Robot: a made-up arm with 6 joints.
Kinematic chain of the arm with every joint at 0, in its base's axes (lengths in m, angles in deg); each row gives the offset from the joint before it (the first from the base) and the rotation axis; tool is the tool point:
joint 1: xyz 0 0 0.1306 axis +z
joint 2: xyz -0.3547 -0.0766 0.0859 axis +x
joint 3: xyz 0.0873 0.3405 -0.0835 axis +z
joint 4: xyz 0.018 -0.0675 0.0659 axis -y
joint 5: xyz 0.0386 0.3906 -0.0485 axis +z
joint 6: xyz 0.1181 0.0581 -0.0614 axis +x
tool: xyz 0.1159 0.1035 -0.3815
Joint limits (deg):
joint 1: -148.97..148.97
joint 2: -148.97..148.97
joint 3: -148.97..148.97
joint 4: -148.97..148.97
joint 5: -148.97..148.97
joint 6: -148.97..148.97
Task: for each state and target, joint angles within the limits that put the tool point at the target. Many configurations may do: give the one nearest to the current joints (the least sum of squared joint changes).
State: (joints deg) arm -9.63 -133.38 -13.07 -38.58 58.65 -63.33
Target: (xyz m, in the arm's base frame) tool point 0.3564 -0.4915 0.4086
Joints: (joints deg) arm 18.42 -148.97 -45.23 -16.80 49.42 -76.38
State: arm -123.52 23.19 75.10 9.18 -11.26 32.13
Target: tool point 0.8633 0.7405 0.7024
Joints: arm -102.18 39.99 69.96 32.40 10.76 55.72
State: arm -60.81 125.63 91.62 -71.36 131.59 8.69
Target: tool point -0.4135 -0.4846 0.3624
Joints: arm -7.10 97.35 94.78 -110.11 148.97 47.06
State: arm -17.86 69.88 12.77 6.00 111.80 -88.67
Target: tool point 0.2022 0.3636 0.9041
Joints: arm -0.11 68.52 -3.56 4.31 78.92 -96.16
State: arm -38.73 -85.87 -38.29 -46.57 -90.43 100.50
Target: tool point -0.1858 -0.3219 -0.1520
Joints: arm -42.20 -74.12 -29.62 -53.60 -86.56 97.15
